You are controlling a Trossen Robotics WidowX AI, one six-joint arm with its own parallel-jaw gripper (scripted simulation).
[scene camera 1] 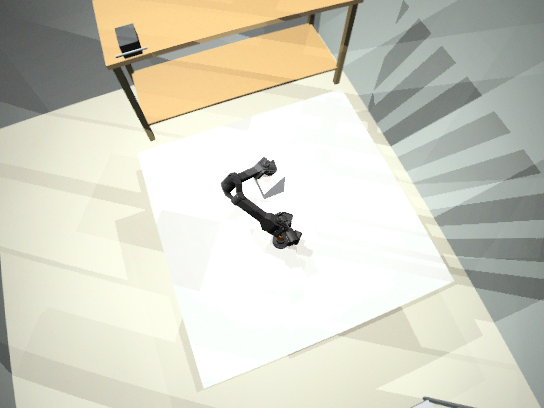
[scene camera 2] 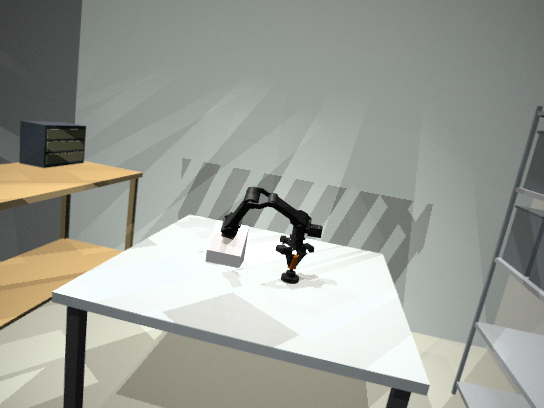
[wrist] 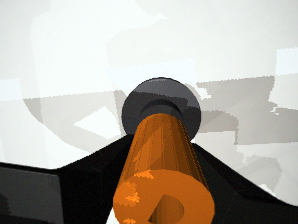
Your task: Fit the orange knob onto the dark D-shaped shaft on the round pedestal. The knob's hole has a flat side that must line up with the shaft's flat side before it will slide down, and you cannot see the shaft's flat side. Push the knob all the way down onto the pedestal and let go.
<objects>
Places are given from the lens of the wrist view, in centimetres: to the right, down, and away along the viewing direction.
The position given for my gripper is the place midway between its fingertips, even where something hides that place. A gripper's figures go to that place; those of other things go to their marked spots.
my gripper (wrist: 160, 144): 1, 2, 11
round pedestal (wrist: 157, 95): 1, -2, 15
</objects>
